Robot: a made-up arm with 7 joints. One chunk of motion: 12 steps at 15 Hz.
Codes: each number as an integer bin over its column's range. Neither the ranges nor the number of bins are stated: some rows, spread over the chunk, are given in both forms.
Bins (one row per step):
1: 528 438 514 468 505 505
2: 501 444 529 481 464 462
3: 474 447 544 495 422 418
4: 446 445 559 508 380 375
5: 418 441 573 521 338 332
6: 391 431 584 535 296 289
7: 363 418 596 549 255 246
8: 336 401 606 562 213 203
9: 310 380 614 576 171 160
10: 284 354 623 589 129 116
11: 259 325 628 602 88 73
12: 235 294 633 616 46 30
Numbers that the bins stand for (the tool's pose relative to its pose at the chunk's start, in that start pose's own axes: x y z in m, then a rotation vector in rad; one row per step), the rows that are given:
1: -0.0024 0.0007 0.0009 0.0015 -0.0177 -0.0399
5: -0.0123 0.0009 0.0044 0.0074 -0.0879 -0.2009
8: -0.0197 -0.0019 0.0064 0.0119 -0.1405 -0.3210
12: -0.0288 -0.0094 0.0080 0.0178 -0.2107 -0.4821
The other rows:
2: -0.0049 0.0011 0.0018 0.0030 -0.0349 -0.0799
3: -0.0073 0.0013 0.0027 0.0045 -0.0526 -0.1209
4: -0.0098 0.0012 0.0036 0.0059 -0.0702 -0.1609
6: -0.0148 0.0002 0.0051 0.0089 -0.1056 -0.2410
7: -0.0173 -0.0007 0.0058 0.0105 -0.1228 -0.2810
9: -0.0221 -0.0034 0.0069 0.0134 -0.1581 -0.3611
10: -0.0244 -0.0052 0.0074 0.0149 -0.1758 -0.4020
11: -0.0267 -0.0072 0.0077 0.0163 -0.1930 -0.4420

